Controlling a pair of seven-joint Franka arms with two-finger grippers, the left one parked.
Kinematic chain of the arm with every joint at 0, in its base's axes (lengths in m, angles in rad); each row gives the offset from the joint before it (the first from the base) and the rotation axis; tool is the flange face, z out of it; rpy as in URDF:
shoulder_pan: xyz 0 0 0.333 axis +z
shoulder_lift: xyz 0 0 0 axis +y
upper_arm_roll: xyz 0 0 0.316 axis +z
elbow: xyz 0.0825 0 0 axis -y
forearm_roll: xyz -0.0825 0 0.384 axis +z
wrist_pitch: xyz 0 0 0 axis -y
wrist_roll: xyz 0.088 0 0 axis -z
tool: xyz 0 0 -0.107 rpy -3.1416 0 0
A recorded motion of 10 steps. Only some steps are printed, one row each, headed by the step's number.
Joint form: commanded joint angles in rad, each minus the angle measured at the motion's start. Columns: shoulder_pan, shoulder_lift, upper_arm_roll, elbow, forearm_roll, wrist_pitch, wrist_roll.
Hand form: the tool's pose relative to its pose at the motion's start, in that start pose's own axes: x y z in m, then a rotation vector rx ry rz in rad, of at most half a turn. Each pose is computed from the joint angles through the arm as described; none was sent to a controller.
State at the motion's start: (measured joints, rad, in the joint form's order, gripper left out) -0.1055 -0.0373 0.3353 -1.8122 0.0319 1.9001 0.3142
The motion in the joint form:
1: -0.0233 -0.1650 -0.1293 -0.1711 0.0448 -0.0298 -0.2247
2: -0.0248 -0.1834 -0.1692 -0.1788 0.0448 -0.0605 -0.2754
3: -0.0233 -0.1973 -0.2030 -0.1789 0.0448 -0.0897 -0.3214
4: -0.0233 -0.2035 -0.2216 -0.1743 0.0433 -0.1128 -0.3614
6: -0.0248 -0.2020 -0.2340 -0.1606 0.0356 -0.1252 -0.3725
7: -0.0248 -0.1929 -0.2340 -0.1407 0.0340 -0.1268 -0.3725
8: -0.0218 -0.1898 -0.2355 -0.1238 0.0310 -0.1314 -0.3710
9: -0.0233 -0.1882 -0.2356 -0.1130 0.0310 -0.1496 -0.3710
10: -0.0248 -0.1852 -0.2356 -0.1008 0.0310 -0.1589 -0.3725
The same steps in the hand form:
1: -0.0346 0.0846 -0.0088 -0.0092 -0.0322 -0.0578
2: -0.0386 0.1067 -0.0138 -0.0086 -0.0498 -0.0678
3: -0.0422 0.1237 -0.0199 -0.0050 -0.0632 -0.0826
4: -0.0442 0.1334 -0.0241 -0.0029 -0.0744 -0.1053
6: -0.0428 0.1409 -0.0293 -0.0077 -0.0737 -0.1054
7: -0.0386 0.1405 -0.0339 -0.0082 -0.0645 -0.1067
8: -0.0364 0.1395 -0.0399 -0.0102 -0.0554 -0.1083
9: -0.0367 0.1401 -0.0427 -0.0100 -0.0644 -0.1073
10: -0.0356 0.1405 -0.0462 -0.0097 -0.0644 -0.1079

